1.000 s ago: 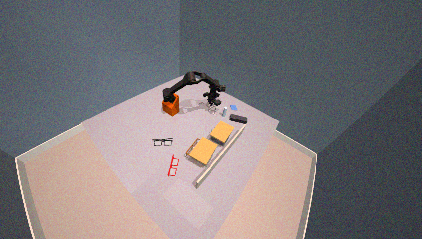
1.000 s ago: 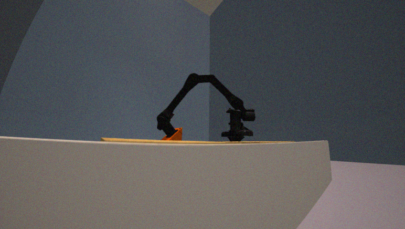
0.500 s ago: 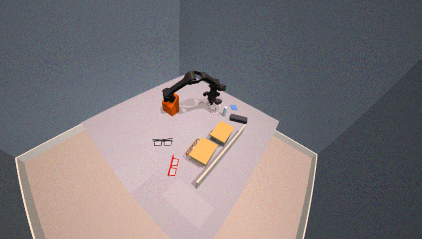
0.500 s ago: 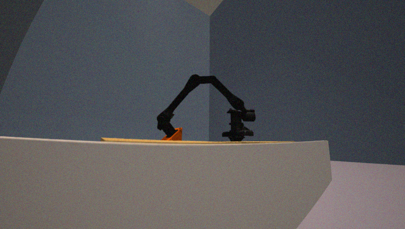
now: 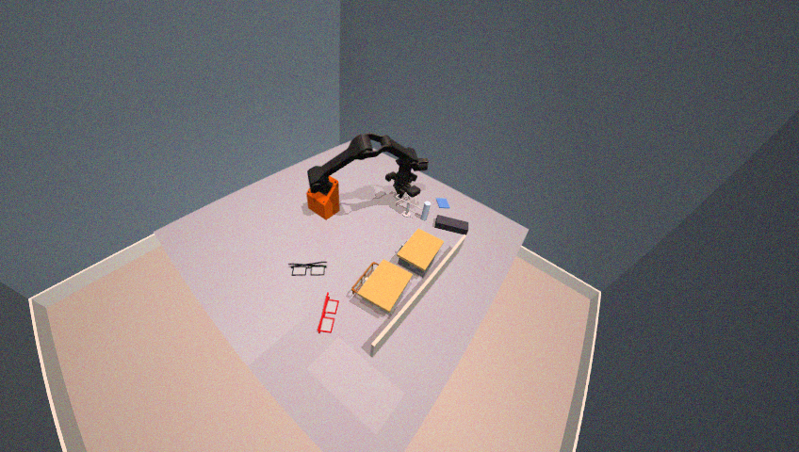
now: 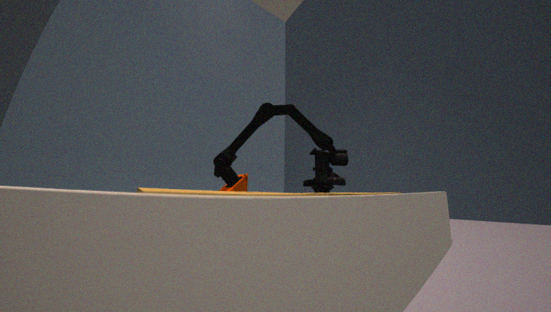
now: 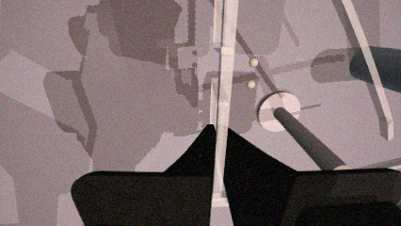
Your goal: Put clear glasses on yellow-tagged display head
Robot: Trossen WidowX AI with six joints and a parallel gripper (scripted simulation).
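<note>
Right now the small stand is 6 cm ahead of my gripper tip, 2 cm to the right of it and 4 cm below it. From my gripper tip the other things lie so: blue card (16 cm ahead, 19 cm to the left, 6 cm below); grey display head (24 cm ahead, 26 cm to the right); black box (28 cm ahead, 5 cm to the left, 4 cm below).
</note>
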